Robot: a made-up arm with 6 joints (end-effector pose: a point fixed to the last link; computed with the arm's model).
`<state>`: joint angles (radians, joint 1 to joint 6).
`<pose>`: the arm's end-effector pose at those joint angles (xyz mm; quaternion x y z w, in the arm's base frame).
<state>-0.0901 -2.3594 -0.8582 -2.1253 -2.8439 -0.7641</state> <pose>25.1 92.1 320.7 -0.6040 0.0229 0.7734 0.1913</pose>
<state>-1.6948 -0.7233 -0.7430 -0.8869 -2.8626 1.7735</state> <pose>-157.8 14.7 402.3 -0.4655 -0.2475 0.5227 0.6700</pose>
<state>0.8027 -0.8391 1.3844 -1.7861 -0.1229 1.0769</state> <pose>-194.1 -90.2 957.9 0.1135 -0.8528 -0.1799 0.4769</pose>
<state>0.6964 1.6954 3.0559 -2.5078 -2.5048 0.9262</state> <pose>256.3 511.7 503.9 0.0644 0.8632 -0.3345 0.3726</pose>
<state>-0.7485 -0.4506 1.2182 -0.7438 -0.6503 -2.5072</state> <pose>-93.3 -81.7 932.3 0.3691 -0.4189 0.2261 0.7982</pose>
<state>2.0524 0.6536 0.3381 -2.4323 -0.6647 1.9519</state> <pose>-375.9 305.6 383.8 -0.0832 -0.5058 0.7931 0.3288</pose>
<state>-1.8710 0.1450 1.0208 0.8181 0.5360 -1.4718</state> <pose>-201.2 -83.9 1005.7 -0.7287 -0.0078 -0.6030 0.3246</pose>
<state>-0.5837 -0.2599 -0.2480 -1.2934 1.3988 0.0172</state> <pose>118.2 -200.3 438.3 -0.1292 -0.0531 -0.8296 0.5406</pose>
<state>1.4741 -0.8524 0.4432 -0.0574 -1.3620 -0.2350</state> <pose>215.2 -130.1 765.3 -0.4601 -0.4057 0.5615 0.5554</pose>
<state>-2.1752 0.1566 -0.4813 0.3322 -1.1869 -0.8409</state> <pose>-345.3 -66.5 574.5 0.4903 0.6684 -0.3390 0.4450</pose>
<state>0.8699 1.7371 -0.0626 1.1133 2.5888 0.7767</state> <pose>373.1 357.6 34.7 -0.3275 -0.7275 0.1251 0.5898</pose>
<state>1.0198 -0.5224 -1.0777 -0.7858 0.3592 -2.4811</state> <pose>115.6 -39.9 364.3 0.6187 0.3539 0.1621 0.6824</pose>
